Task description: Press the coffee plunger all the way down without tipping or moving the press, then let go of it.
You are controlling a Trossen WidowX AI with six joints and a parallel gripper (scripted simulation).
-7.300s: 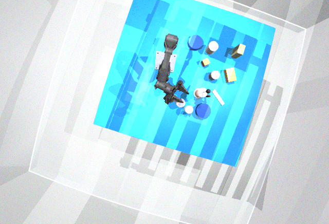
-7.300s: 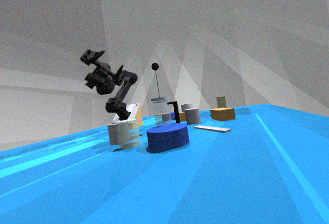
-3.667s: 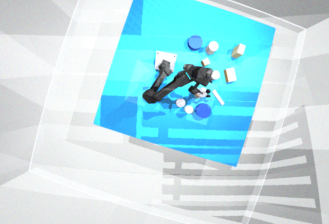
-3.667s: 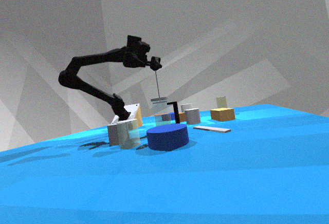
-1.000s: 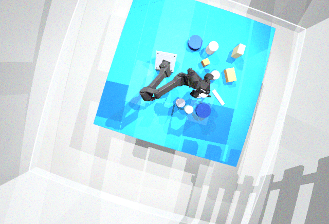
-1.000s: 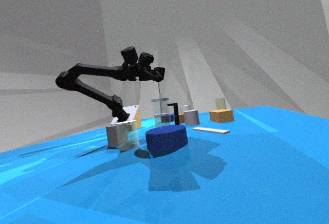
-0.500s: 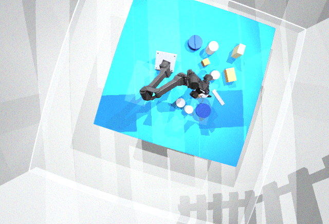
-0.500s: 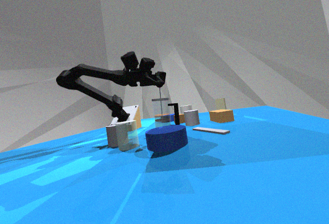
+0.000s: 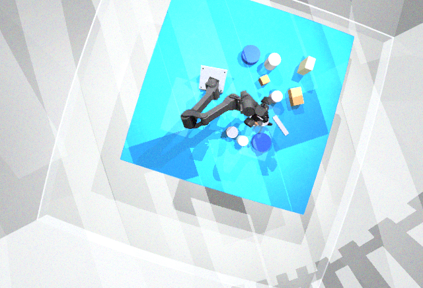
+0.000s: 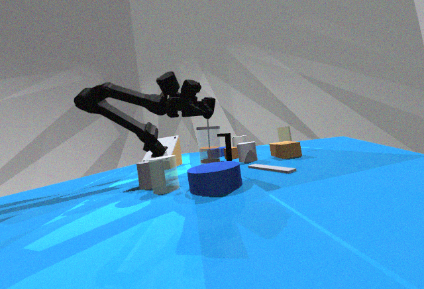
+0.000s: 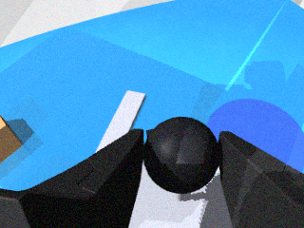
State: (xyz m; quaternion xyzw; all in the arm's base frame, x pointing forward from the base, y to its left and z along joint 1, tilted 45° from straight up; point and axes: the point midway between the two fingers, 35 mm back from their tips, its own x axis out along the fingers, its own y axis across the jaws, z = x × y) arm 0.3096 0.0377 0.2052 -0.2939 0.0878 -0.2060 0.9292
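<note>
My gripper tip is 90 mm above the coffee press. Also, from my gripper tip: tan box: 240 mm to the left, 170 mm ahead, 160 mm below; small orange block: 270 mm to the left, 160 mm below, 60 mm behind; flat white bar: 180 mm below, 150 mm ahead, 30 mm to the left.
</note>
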